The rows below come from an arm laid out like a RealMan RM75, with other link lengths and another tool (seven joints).
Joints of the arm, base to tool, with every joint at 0 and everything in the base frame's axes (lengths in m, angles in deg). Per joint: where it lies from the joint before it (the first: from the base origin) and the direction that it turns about. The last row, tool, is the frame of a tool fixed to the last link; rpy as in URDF.
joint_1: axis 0 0 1 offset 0 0 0.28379
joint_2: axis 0 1 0 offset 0 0 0
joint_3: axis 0 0 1 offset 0 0 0.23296
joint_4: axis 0 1 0 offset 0 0 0
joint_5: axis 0 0 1 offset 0 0 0.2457
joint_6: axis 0 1 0 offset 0 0 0
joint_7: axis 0 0 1 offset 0 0 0.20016
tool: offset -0.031 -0.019 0.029 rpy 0 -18.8 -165
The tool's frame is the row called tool.
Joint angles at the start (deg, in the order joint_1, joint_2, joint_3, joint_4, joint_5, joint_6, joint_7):
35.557 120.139 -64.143 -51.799 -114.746 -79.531 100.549
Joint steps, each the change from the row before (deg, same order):
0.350 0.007 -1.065 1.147 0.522 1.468 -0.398
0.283 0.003 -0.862 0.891 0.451 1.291 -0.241
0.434 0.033 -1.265 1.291 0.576 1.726 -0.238
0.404 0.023 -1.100 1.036 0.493 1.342 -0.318
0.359 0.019 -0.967 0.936 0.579 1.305 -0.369
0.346 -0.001 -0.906 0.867 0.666 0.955 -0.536
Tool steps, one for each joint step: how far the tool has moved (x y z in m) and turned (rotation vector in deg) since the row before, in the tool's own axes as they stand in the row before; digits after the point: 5 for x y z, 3 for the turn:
0.00071 0.00090 0.00607 -0.237 -0.133 0.004
0.00079 0.00111 0.00460 -0.285 -0.045 0.096
0.00060 0.00102 0.00712 -0.292 -0.227 0.177
0.00064 0.00018 0.00595 -0.241 -0.263 -0.079
0.00094 0.00041 0.00492 -0.293 -0.081 -0.071
0.00084 -0.00075 0.00447 -0.090 -0.094 -0.309

